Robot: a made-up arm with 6 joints.
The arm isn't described. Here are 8 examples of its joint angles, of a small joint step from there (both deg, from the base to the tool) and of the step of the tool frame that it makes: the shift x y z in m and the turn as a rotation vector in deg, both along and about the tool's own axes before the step.
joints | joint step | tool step
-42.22 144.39 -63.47 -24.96 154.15 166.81 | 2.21 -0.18 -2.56 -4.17 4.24 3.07 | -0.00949 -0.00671 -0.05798 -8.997 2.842 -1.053
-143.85 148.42 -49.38 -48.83 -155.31 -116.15 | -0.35 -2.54 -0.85 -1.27 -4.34 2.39 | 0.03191 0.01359 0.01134 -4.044 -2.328 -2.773
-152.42 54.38 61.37 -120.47 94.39 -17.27 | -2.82 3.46 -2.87 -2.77 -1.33 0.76 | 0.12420 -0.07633 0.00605 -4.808 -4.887 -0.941
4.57 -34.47 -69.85 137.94 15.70 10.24 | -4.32 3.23 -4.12 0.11 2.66 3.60 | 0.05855 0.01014 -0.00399 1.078 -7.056 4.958
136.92 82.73 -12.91 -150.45 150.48 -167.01 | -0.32 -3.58 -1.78 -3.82 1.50 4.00 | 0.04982 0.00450 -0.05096 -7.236 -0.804 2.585
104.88 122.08 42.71 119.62 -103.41 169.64 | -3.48 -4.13 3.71 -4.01 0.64 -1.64 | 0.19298 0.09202 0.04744 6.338 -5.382 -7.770
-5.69 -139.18 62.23 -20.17 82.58 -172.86 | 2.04 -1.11 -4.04 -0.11 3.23 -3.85 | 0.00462 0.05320 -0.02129 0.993 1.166 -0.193
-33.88 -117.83 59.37 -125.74 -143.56 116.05 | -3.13 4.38 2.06 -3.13 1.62 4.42 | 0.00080 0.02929 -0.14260 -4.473 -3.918 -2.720
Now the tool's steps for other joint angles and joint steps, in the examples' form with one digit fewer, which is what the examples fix.
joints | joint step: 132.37 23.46 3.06 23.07 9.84 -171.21 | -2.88 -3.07 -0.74 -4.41 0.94 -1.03
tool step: -0.0850 0.0551 0.0165 5.70 1.51 4.54
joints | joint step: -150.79 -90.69 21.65 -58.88 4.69 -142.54 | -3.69 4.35 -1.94 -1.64 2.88 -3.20
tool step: 0.0432 -0.0386 0.1294 0.85 -3.78 2.93
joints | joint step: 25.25 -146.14 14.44 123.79 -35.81 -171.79 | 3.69 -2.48 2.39 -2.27 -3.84 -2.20
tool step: 0.0162 -0.0100 0.1368 6.19 -9.33 -1.48
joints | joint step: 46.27 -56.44 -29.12 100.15 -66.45 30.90 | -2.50 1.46 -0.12 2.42 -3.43 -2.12
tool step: -0.0173 -0.0234 0.0421 -1.05 5.87 0.44
